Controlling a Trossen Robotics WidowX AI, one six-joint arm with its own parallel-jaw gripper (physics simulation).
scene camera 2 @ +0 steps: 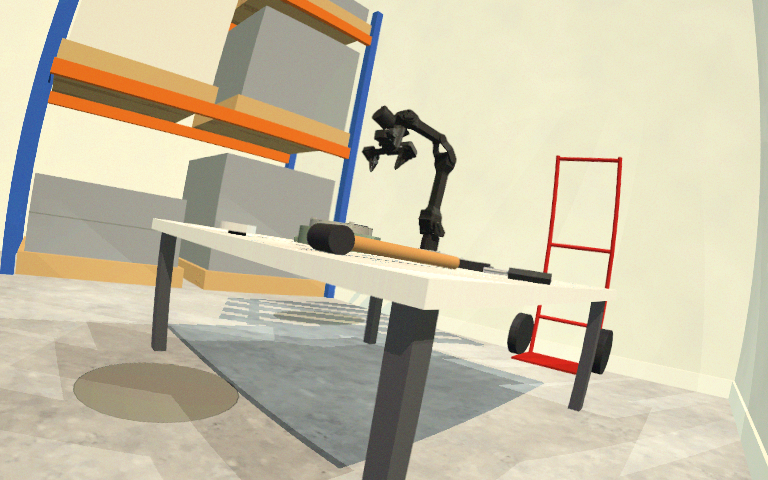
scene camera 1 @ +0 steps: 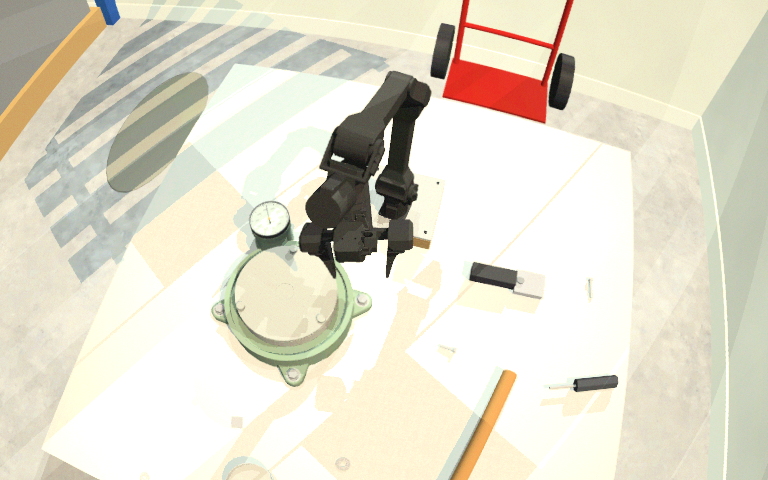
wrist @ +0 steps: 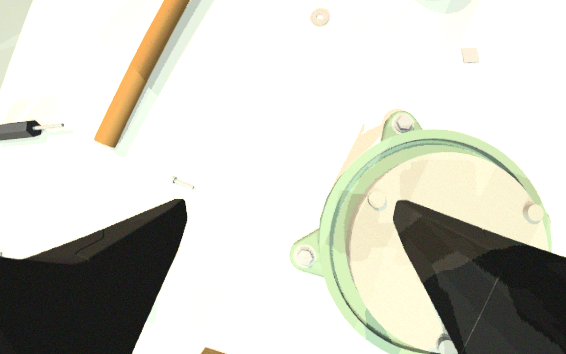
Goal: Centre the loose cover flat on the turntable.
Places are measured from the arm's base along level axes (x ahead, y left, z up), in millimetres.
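Where they show: gripper, between the fingertips: (scene camera 2: 382, 170) (scene camera 1: 361, 277) (wrist: 291, 209); arm's base, origin of its link: (scene camera 1: 395, 208).
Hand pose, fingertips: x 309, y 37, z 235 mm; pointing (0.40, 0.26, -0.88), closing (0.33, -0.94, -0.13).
Note:
Things, the pixels of their top centre, and the offset from my fingertips. "spot": a spot on its surface instead.
- loose cover, centre of its top: (wrist: 455, 253) (scene camera 1: 284, 289) (scene camera 2: 342, 221) dz -180, dx +5, dy -173 mm
- dial gauge, a spot on its surface: (scene camera 1: 270, 219) spot: dz -174, dx -137, dy -277 mm
- mallet, centre of its top: (wrist: 145, 19) (scene camera 1: 475, 450) (scene camera 2: 396, 235) dz -214, dx +184, dy +318 mm
- scraper, centre of its top: (scene camera 1: 509, 276) (scene camera 2: 483, 262) dz -246, dx -243, dy +272 mm
- screwdriver, centre of its top: (scene camera 1: 586, 383) (scene camera 2: 518, 268) (wrist: 17, 127) dz -247, dx -45, dy +524 mm
- small screw, centre of its top: (wrist: 179, 183) (scene camera 1: 448, 346) dz -262, dx -33, dy +190 mm
The loose cover (scene camera 1: 286, 294) (wrist: 450, 175) is a round beige disc with small round studs. It lies within the green round turntable (scene camera 1: 291, 357) (wrist: 326, 225), which has bolted lugs. The cover looks off centre: in scene camera 1 it is shifted to the back left, and a wider green band shows at the front and right. A slight tilt cannot be ruled out. My gripper (scene camera 1: 360, 276) (scene camera 2: 384, 169) (wrist: 291, 209) is open and empty, high above the table. In the wrist view its right finger overlaps the cover and its left finger is off to the side of the turntable.
A dial gauge (scene camera 1: 270, 219) stands against the turntable's back left. A flat block (scene camera 1: 431, 217) is by the arm's base. A mallet (scene camera 1: 487, 421) (scene camera 2: 331, 238) (wrist: 140, 75), a scraper (scene camera 1: 493, 275), a screwdriver (scene camera 1: 595, 383) and a small screw (scene camera 1: 447, 348) (wrist: 183, 183) lie to the right.

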